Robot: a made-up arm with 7 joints.
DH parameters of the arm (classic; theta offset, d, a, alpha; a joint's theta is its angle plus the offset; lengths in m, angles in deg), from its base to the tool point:
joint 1: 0 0.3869 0 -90
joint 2: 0 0 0 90
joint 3: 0 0.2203 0.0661 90
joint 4: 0 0 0.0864 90
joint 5: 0 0.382 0 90
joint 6: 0 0 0.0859 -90
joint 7: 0 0.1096 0 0
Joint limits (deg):
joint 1: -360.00..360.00
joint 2: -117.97..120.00
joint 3: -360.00..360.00
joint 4: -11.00..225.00
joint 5: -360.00..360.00
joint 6: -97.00..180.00
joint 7: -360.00..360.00
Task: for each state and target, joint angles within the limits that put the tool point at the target. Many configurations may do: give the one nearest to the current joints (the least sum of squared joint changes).
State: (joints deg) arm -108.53 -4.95 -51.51 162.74 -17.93 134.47 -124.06
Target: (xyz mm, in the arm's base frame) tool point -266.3 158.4 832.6
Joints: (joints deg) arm -113.55 -16.49 -65.92 137.09 -19.83 149.74 -124.06
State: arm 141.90 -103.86 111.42 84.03 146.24 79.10 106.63
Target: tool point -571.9 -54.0 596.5
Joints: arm 83.59 -76.12 69.56 68.10 150.31 65.89 106.63
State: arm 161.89 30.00 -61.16 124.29 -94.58 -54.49 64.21
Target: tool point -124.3 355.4 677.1
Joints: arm 157.69 5.48 -67.52 99.18 -112.30 -93.37 64.21
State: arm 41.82 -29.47 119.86 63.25 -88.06 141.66 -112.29
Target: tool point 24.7 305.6 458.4
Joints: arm 19.83 -36.62 85.44 33.44 -75.60 153.47 -112.29
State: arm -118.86 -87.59 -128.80 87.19 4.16 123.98 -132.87
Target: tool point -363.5 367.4 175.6
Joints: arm -105.45 -88.05 -118.14 99.53 7.74 107.13 -132.87
